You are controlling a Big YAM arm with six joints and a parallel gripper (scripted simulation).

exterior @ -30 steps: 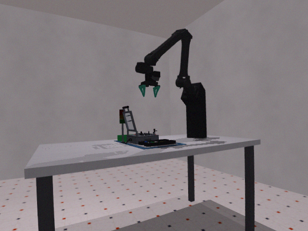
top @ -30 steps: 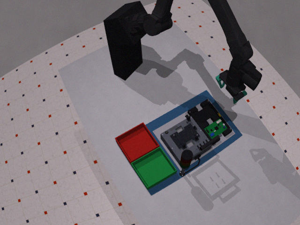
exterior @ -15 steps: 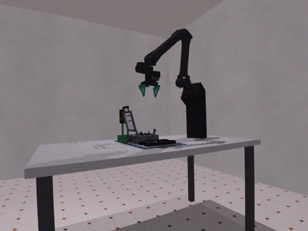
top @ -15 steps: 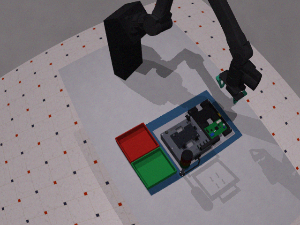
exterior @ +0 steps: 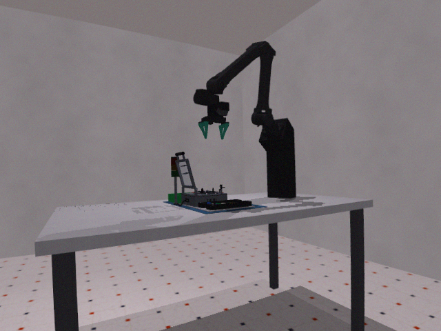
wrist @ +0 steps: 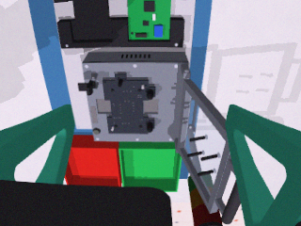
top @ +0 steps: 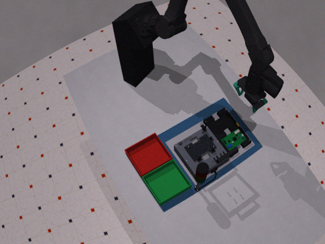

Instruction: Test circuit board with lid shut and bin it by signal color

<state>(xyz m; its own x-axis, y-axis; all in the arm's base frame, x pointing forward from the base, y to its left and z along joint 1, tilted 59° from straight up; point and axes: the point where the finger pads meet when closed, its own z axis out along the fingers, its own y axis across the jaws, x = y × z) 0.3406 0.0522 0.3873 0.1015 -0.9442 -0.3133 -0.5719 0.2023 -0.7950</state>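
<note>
My hand is 31 cm above the green circuit board. The rest, counted from my hand: latch hook (25 cm below, 13 cm to the right, 8 cm behind); then tester lid (16 cm to the right, 15 cm below, 11 cm ahead); then tester plate (26 cm below, 17 cm to the right, 1 cm behind).
</note>
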